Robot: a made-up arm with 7 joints. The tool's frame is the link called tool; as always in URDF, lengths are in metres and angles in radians. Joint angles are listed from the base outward. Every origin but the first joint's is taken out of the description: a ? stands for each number. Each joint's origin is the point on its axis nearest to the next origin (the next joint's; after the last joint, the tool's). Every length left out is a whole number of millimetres.
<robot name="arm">
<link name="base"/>
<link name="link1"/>
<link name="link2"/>
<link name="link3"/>
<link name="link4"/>
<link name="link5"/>
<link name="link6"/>
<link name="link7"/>
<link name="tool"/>
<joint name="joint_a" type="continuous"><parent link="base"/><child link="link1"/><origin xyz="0.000 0.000 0.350" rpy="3.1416 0.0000 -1.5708"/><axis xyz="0 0 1"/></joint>
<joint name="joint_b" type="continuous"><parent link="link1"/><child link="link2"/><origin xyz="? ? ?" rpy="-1.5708 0.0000 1.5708"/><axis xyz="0 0 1"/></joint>
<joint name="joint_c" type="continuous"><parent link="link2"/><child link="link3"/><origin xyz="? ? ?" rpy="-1.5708 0.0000 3.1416"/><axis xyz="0 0 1"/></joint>
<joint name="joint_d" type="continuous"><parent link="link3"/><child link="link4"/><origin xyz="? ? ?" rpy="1.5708 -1.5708 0.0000"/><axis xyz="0 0 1"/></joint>
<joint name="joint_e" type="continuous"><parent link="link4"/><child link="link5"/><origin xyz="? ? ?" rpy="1.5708 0.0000 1.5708"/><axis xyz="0 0 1"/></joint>
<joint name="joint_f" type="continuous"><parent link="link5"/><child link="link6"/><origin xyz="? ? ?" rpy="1.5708 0.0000 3.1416"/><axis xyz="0 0 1"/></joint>
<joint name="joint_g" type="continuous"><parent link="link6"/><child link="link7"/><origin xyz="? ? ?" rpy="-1.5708 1.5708 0.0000"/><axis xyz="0 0 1"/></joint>
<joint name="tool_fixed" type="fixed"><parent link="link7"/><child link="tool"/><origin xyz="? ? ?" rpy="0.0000 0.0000 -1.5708"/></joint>
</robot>
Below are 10 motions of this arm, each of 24 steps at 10 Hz.
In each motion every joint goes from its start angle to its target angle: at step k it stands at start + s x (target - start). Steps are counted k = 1, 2, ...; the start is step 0. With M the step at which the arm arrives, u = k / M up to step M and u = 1 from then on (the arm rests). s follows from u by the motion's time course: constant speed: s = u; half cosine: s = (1 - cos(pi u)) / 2; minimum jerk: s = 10 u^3 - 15 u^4 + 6 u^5.
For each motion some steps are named. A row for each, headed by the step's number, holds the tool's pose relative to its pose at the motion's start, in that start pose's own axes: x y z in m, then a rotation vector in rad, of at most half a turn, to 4 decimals.
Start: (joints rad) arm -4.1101 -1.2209 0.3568 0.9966 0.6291 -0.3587 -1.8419
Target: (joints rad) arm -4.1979 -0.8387 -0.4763 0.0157 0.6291 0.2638 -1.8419
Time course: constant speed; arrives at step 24
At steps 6, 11, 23, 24:
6: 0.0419 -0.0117 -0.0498 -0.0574 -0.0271 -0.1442
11: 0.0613 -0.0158 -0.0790 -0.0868 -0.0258 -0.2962
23: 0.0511 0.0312 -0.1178 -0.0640 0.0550 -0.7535
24: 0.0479 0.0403 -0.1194 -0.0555 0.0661 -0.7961

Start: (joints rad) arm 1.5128 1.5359 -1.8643 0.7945 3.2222 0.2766 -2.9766
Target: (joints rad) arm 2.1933 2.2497 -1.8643 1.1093 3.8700 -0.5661 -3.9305
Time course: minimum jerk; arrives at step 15
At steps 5, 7, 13, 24:
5: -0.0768 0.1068 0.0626 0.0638 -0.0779 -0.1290
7: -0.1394 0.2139 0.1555 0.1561 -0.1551 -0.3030
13: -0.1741 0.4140 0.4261 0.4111 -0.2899 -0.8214
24: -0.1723 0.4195 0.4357 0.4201 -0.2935 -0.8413

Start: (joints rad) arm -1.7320 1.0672 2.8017 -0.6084 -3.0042 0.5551 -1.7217
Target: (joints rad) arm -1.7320 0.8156 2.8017 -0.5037 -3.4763 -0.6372 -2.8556
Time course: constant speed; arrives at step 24
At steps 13, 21, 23, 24:
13: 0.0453 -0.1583 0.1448 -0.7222 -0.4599 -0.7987
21: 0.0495 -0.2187 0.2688 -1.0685 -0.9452 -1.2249
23: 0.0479 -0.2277 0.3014 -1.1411 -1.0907 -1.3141
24: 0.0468 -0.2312 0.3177 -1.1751 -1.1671 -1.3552

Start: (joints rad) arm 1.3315 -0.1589 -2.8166 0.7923 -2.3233 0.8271 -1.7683
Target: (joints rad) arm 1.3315 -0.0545 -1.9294 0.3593 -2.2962 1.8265 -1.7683
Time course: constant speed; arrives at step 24
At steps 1, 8, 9, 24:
1: 0.0094 0.0085 0.0018 0.0369 0.0041 0.0434
8: 0.0559 0.0729 0.0192 0.2831 0.0961 0.3471
9: 0.0598 0.0822 0.0223 0.3160 0.1183 0.3895
24: 0.0633 0.1917 0.0864 0.6981 0.7060 0.9128

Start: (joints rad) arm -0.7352 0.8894 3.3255 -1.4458 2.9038 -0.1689 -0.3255
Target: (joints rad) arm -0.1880 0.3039 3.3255 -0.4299 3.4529 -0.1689 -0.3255
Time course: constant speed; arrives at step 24
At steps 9, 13, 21, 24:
9: -0.2824 0.0404 0.1567 -0.0878 0.5920 0.0895
13: -0.3793 0.0638 0.2743 -0.0690 0.8656 0.1658
21: -0.4813 0.0909 0.5676 0.0693 1.4065 0.3769
24: -0.4829 0.0876 0.6856 0.1533 1.6022 0.4736

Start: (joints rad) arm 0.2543 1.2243 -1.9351 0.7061 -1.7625 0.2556 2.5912
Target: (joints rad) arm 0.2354 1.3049 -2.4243 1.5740 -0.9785 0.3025 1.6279
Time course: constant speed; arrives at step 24
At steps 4, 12, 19, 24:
4: 0.0257 -0.0498 0.0050 -0.1501 -0.0626 -0.1379
12: 0.0513 -0.1554 0.0394 -0.4673 -0.1872 -0.3870
19: 0.0487 -0.2411 0.0965 -0.7609 -0.2996 -0.5600
24: 0.0371 -0.2915 0.1514 -0.9765 -0.3832 -0.6477

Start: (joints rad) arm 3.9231 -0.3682 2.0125 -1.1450 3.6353 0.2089 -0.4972
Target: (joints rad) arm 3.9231 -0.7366 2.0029 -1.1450 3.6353 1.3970 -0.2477
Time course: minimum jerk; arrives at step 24
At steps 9, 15, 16, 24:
9: 0.0186 -0.0406 0.0389 0.1349 -0.2342 0.1507
15: 0.0508 -0.0999 0.1261 0.3732 -0.6130 0.3752
16: 0.0553 -0.1084 0.1409 0.4096 -0.6679 0.4039
24: 0.0695 -0.1360 0.1916 0.5297 -0.8448 0.4864

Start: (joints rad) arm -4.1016 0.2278 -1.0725 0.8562 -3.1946 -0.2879 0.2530
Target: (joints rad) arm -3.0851 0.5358 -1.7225 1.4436 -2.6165 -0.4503 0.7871
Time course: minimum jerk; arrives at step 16
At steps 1, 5, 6, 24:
1: -0.0006 -0.0008 0.0000 -0.0010 0.0018 0.0019
5: -0.0484 -0.0655 0.0123 -0.0723 0.1446 0.1510
6: -0.0710 -0.0989 0.0266 -0.1010 0.2190 0.2261
24: -0.1662 -0.2614 0.2586 -0.1525 0.6919 0.7535

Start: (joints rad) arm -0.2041 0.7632 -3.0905 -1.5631 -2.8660 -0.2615 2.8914
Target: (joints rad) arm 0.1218 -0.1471 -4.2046 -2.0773 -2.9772 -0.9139 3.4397
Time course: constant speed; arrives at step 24
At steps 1, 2, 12, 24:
1: 0.0154 0.0089 0.0211 0.0373 -0.0451 0.0003
2: 0.0303 0.0180 0.0433 0.0736 -0.0913 0.0027
12: 0.1269 0.1243 0.3108 0.3823 -0.5854 0.1370
24: 0.0434 0.2842 0.6422 0.6422 -1.1454 0.5302

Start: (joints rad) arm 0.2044 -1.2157 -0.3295 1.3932 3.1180 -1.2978 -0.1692
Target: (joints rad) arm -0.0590 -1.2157 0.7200 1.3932 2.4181 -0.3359 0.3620
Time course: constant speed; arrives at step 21
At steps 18, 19, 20, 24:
18: 0.0224 -0.3612 0.0743 -0.0875 -0.9567 -0.6646
19: 0.0131 -0.3845 0.0792 -0.1328 -1.0020 -0.7073
20: 0.0024 -0.4075 0.0842 -0.1821 -1.0449 -0.7502
24: -0.0097 -0.4301 0.0890 -0.2355 -1.0849 -0.7933

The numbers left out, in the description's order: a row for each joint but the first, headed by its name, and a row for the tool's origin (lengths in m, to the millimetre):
joint_b: 0.017 0.000 0.000
joint_c: 0.000 0.585 0.000
joint_d: 0.000 0.013 0.000
joint_e: -0.245 0.000 0.000
joint_f: 0.000 0.000 0.000
joint_g: 0.000 -0.135 0.000
tool: 0.000 0.000 0.000

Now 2 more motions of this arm.
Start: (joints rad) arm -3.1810 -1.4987 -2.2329 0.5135 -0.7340 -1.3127 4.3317
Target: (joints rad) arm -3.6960 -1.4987 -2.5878 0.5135 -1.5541 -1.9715 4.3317
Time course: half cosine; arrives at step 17
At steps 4, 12, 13, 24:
4: 0.0465 -0.0106 0.0034 -0.1139 0.0734 -0.1067
12: 0.2615 -0.0756 0.0860 -0.5338 0.6160 -0.4579
13: 0.2829 -0.0836 0.0997 -0.5570 0.6822 -0.4708
24: 0.3242 -0.1004 0.1279 -0.5898 0.8107 -0.4818

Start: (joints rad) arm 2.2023 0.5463 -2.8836 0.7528 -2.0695 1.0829 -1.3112
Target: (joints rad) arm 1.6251 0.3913 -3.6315 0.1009 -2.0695 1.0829 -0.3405
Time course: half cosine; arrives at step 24
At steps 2, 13, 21, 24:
2: 0.0023 -0.0001 -0.0009 0.0084 -0.0197 0.0088
13: 0.0987 -0.0370 0.0356 -0.0368 -0.7366 0.2973
21: 0.1331 -0.1111 0.1411 -0.4725 -1.1829 0.4464
24: 0.1321 -0.1196 0.1536 -0.5306 -1.2143 0.4548

